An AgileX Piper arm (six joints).
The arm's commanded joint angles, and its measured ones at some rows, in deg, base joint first. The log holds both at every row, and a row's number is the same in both.
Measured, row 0:
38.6, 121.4, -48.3, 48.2, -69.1, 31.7
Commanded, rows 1 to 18:
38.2, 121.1, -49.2, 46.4, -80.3, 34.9
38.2, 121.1, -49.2, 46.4, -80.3, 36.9
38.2, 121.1, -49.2, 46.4, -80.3, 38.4
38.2, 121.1, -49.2, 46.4, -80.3, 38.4
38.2, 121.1, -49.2, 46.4, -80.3, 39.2
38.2, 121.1, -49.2, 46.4, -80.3, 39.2
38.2, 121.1, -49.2, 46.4, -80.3, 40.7
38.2, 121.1, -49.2, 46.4, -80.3, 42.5
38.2, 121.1, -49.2, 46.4, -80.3, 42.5
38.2, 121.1, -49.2, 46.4, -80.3, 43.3
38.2, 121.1, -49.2, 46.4, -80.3, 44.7
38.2, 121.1, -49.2, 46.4, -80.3, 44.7
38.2, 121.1, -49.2, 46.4, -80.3, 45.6
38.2, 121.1, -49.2, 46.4, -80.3, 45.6
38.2, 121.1, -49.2, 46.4, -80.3, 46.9
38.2, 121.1, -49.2, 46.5, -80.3, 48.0
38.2, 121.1, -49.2, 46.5, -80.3, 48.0
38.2, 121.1, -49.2, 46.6, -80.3, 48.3
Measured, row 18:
38.6, 121.4, -48.3, 48.0, -69.3, 46.1
